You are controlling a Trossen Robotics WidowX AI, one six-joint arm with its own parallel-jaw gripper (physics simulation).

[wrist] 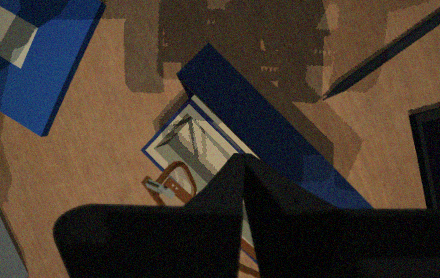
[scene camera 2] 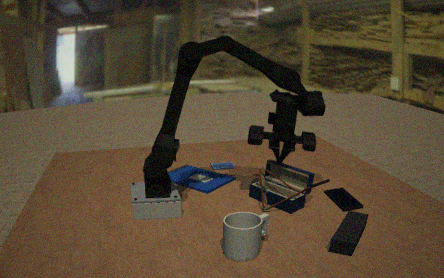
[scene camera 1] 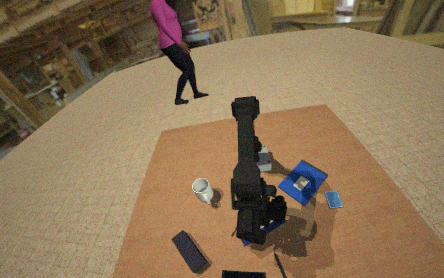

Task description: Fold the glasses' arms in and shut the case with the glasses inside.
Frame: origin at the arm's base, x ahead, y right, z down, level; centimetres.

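Seen in the pictures: gripper, between the fingertips: [wrist: 241, 161] [scene camera 2: 278, 163] [scene camera 1: 268, 220]; arm's base, origin of its link: [scene camera 2: 157, 193].
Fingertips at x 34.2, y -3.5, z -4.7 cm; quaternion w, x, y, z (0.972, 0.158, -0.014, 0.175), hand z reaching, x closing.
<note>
Pixels of each thing's top centre, then the offset from my fingertips to it. "pt": a spot on its surface instead.
- brown glasses, centre of its top: [scene camera 2: 286, 173] dx -0.2, dy +6.9, dz +0.4 cm
- white mug, a spot on its surface: [scene camera 2: 242, 238] pt dx -18.9, dy +31.5, dz +3.9 cm
- blue book-like object, centre of its top: [scene camera 2: 195, 176] [scene camera 1: 303, 180] dx -20.7, dy -19.6, dz +9.4 cm
- light-blue card, centre of its top: [scene camera 2: 222, 165] [scene camera 1: 333, 199] dx -9.5, dy -30.2, dz +9.7 cm
- black box, centre of its top: [scene camera 2: 351, 226] [scene camera 1: 187, 249] dx +8.7, dy +31.1, dz +6.7 cm
- phone, centre of its top: [scene camera 2: 343, 197] dx +18.8, dy +10.2, dz +9.4 cm
- pen, centre of its top: [wrist: 392, 52] dx +15.0, dy -3.3, dz +9.3 cm
The dark blue glasses case [scene camera 1: 274, 228] [scene camera 2: 295, 204] [wrist: 280, 135] stands open, its lid tilted up behind the pale-lined bottom. The brown glasses [scene camera 2: 286, 199] [wrist: 170, 189] lie over the case's near side. In the second scene view their arms stick out unfolded, across and past the case. In the wrist view my fingers hide much of the frame. My gripper [scene camera 2: 280, 161] [wrist: 241, 161] is shut and empty, pointing down by the upper edge of the lid; whether it touches the lid I cannot tell. In the first scene view the arm hides the fingertips.
A white mug [scene camera 1: 202, 190] [scene camera 2: 242, 238] stands nearer scene camera 2. A blue book-like object [scene camera 1: 315, 175] [scene camera 2: 215, 183] [wrist: 55, 75] and a light-blue card [scene camera 1: 333, 199] [scene camera 2: 222, 165] lie to one side. A black box [scene camera 1: 191, 251] [scene camera 2: 349, 234], phone [scene camera 2: 343, 198] [wrist: 430, 155] and pen [wrist: 385, 54] lie beyond the case.
</note>
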